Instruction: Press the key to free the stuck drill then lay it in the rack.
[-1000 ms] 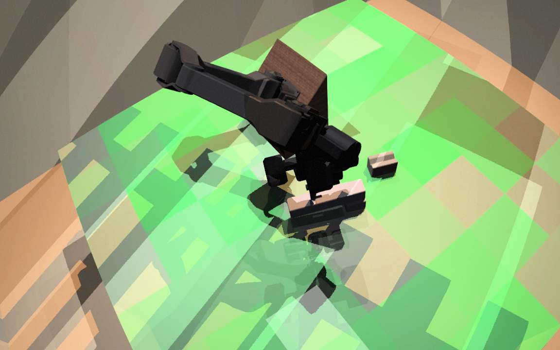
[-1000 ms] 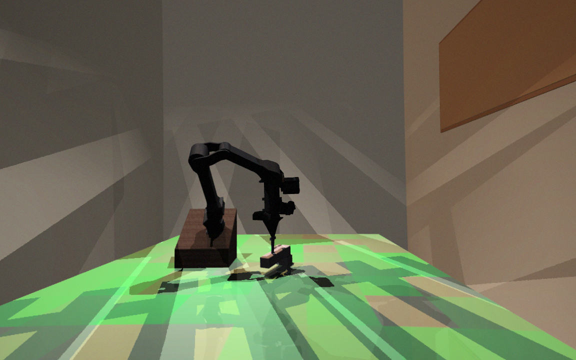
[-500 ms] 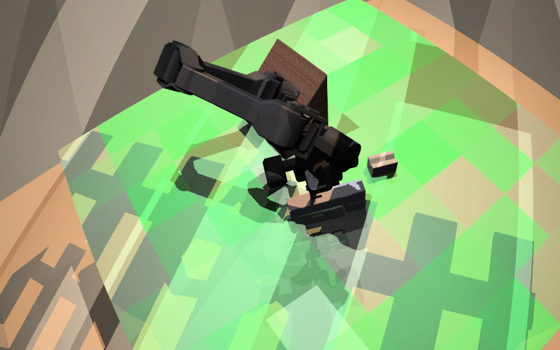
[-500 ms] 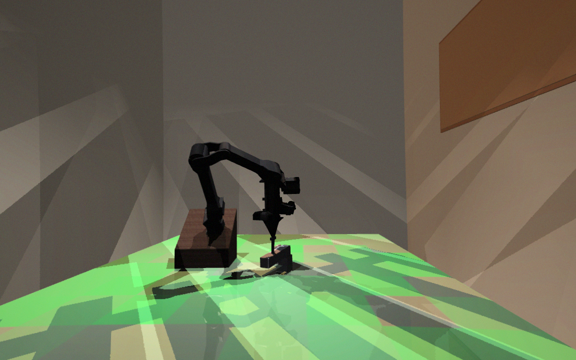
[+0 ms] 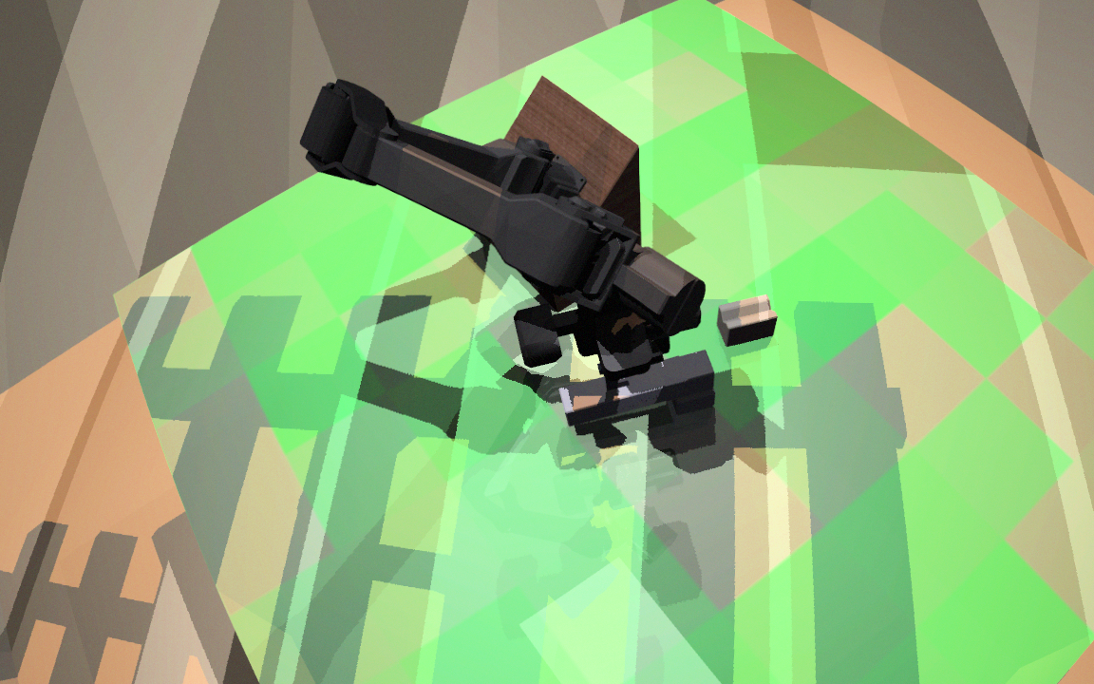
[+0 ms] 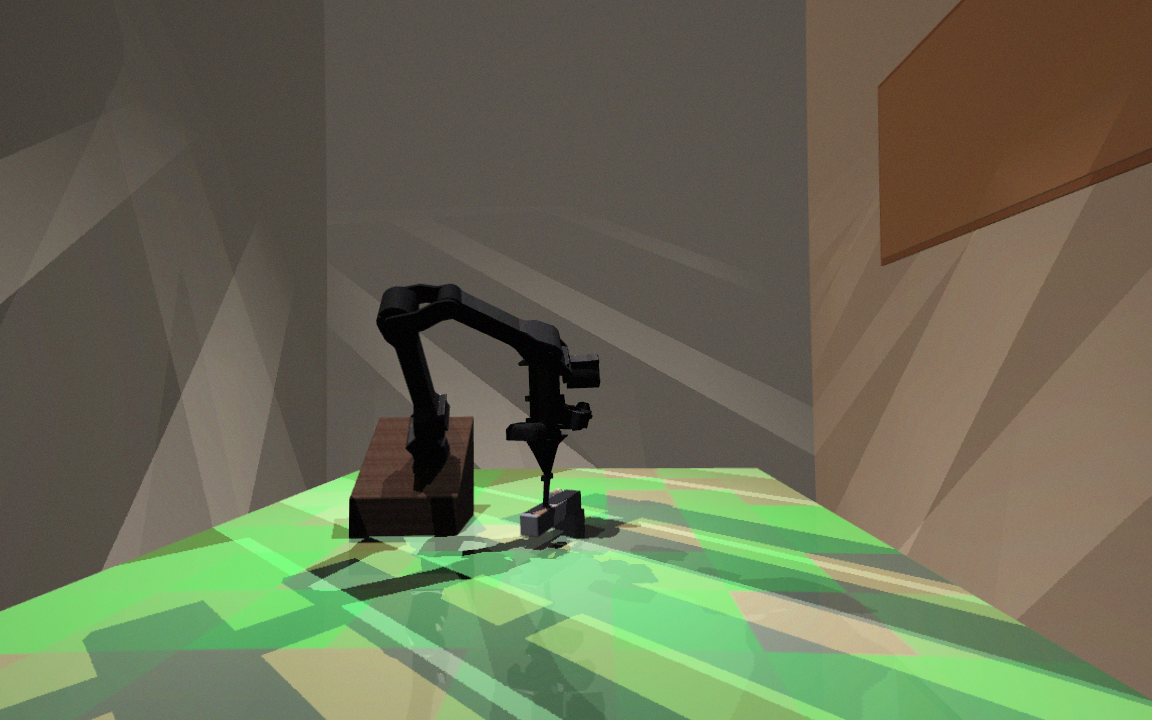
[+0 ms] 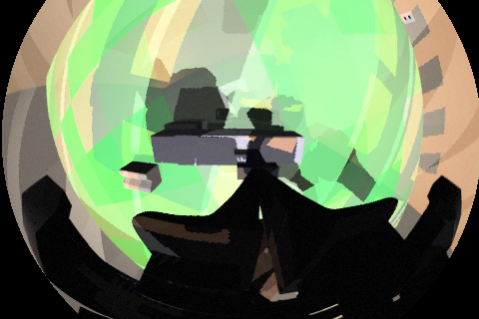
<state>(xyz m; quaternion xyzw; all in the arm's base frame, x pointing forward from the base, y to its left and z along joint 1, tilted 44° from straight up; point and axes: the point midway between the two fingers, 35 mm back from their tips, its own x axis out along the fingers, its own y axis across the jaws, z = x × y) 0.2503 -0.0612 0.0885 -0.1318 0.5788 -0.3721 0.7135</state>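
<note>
Now: gripper tip 7 cm above the drill, 5 cm to the right of it and 2 cm short of it. Round my gripper tip: dark key: 3 cm below; then grey block: 8 cm below, 4 cm to the left, 1 cm ahead; then rack: 22 cm to the left, 10 cm below.
</note>
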